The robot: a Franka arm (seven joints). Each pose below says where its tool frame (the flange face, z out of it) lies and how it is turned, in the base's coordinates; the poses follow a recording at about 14 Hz.
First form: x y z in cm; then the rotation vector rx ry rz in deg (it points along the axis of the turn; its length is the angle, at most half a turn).
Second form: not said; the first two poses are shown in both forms.
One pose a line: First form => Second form
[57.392 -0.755 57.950 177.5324 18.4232 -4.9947] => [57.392 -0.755 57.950 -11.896 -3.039 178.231]
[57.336 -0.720 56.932 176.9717 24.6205 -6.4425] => [57.336 -0.720 56.932 -15.901 -3.923 178.232]
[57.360 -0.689 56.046 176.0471 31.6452 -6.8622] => [57.360 -0.689 56.046 -20.445 -4.147 178.235]
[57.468 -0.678 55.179 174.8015 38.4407 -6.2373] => [57.468 -0.678 55.179 -24.862 -3.702 178.248]
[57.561 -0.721 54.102 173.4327 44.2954 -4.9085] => [57.561 -0.721 54.102 -28.696 -2.812 178.317]
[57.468 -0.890 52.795 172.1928 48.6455 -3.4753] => [57.468 -0.890 52.795 -31.577 -1.860 178.399]
